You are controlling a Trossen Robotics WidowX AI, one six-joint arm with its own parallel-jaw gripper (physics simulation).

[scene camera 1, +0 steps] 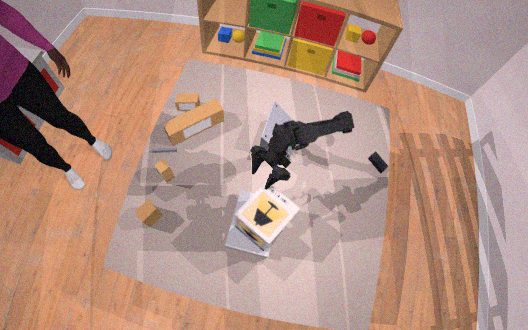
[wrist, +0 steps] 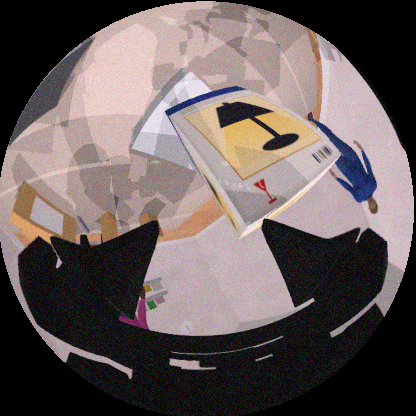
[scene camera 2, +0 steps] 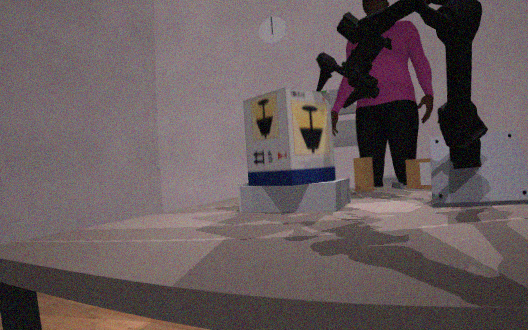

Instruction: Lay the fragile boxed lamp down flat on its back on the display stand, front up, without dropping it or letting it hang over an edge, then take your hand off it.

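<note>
The boxed lamp is a white carton with yellow lamp pictures and a blue band along its bottom end. It stands on the pale grey display stand, with the blue band down on the stand. The lamp pictures on its sides look upside down in the second scene view. A lamp picture also shows on its top. My gripper is open and empty. Its fingertips are near the carton's upper edge, on the arm's side; contact cannot be told.
Brown cartons and a thin grey bar lie on the left of the table. A black block lies at the right. The arm's base plate is behind the stand. A person stands beyond the table.
</note>
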